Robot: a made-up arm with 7 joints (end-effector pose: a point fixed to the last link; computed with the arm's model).
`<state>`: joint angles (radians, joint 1 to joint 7).
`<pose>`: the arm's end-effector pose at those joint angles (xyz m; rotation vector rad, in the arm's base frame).
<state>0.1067 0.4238 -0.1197 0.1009 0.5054 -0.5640 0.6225</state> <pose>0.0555 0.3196 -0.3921 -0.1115 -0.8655 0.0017</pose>
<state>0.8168 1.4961 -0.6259 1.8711 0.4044 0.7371 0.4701</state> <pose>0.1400 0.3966 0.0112 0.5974 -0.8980 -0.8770</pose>
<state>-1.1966 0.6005 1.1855 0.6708 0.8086 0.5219 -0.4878</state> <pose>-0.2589 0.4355 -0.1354 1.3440 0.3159 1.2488</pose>
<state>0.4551 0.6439 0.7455 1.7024 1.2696 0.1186 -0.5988</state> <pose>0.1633 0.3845 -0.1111 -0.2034 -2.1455 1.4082</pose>
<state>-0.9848 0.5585 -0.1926 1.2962 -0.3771 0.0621 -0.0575</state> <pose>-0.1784 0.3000 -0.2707 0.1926 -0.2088 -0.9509</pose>
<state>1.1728 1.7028 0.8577 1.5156 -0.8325 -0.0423 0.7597</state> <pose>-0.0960 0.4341 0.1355 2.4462 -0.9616 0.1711</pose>
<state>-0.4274 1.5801 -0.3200 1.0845 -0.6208 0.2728 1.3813</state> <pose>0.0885 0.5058 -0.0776 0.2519 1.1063 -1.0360</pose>
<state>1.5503 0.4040 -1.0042 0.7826 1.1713 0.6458 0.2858</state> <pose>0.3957 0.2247 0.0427 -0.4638 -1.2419 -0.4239</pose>
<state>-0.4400 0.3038 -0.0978 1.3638 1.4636 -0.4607 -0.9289</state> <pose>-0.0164 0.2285 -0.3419 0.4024 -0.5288 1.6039</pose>
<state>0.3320 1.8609 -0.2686 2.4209 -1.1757 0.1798 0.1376</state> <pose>0.0696 0.3402 0.0604 -1.8972 0.7327 1.9853</pose>
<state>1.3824 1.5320 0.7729 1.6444 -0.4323 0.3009 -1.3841</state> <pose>-0.0628 0.4362 0.1096 -1.2316 0.4627 -1.4447</pose>
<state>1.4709 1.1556 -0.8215 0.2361 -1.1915 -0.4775 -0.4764</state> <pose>0.1959 0.5274 0.0019 1.9079 -0.7036 -1.2151</pose>
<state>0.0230 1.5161 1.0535 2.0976 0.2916 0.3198 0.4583</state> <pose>0.0554 0.3803 0.0893 1.3162 -1.8740 -1.0838</pose>
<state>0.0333 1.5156 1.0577 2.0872 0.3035 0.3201 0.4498</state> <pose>0.0543 0.3816 0.0906 1.3160 -1.8949 -1.0591</pose>
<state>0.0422 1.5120 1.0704 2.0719 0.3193 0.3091 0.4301</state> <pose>0.0527 0.3838 0.0916 1.3225 -1.9364 -1.0239</pose>
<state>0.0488 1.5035 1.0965 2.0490 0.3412 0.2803 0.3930</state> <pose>0.0500 0.3875 0.0924 1.3394 -2.0103 -0.9704</pose>
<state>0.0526 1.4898 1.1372 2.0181 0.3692 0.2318 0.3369</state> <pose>0.0461 0.3927 0.0925 1.3675 -2.1193 -0.8934</pose>
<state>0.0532 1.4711 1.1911 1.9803 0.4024 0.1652 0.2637</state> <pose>0.0408 0.3994 0.0916 1.4043 -2.2594 -0.7886</pose>
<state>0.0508 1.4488 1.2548 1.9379 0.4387 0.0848 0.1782</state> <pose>0.0345 0.4071 0.0895 1.4463 -2.4204 -0.6553</pose>
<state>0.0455 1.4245 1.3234 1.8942 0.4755 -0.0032 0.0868</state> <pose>0.0273 0.4153 0.0860 1.4886 -2.5884 -0.4979</pose>
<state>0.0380 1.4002 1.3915 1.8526 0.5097 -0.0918 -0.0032</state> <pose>0.0199 0.4231 0.0813 -1.5086 2.7139 0.3232</pose>
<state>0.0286 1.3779 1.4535 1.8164 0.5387 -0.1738 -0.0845</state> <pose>0.0131 0.4299 0.0761 -1.4239 2.6340 0.1470</pose>
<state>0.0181 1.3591 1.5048 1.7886 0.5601 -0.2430 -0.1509</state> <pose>0.0074 0.4351 0.0711 -1.3554 2.5577 0.0166</pose>
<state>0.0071 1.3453 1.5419 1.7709 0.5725 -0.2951 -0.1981</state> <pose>0.0033 0.4385 0.0672 -1.3084 2.4971 -0.0645</pose>
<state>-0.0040 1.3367 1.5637 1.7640 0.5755 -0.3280 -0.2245</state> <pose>0.0012 0.4400 0.0646 -1.2857 2.4595 -0.0992</pose>
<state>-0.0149 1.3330 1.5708 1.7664 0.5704 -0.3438 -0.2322</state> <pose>0.0009 0.4399 0.0635 -1.2843 2.4454 -0.0945</pose>
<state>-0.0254 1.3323 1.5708 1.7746 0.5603 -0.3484 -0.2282</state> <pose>0.0016 0.4389 0.0633 -1.2961 2.4442 -0.0674</pose>
